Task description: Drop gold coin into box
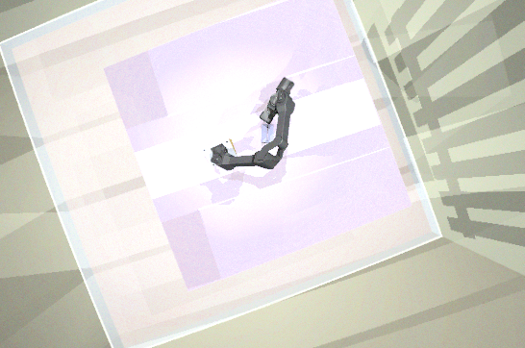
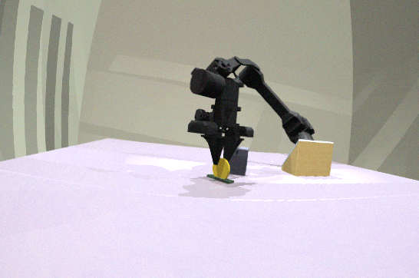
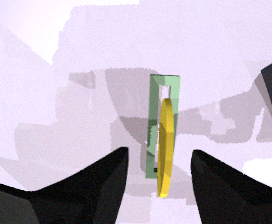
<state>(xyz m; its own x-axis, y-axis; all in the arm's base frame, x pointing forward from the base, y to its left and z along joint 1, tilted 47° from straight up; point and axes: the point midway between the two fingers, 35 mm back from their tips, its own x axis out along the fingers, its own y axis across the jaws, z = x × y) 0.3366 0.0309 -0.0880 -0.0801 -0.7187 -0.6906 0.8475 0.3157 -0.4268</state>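
Right now my gripper tip is 1 cm above the gold coin.
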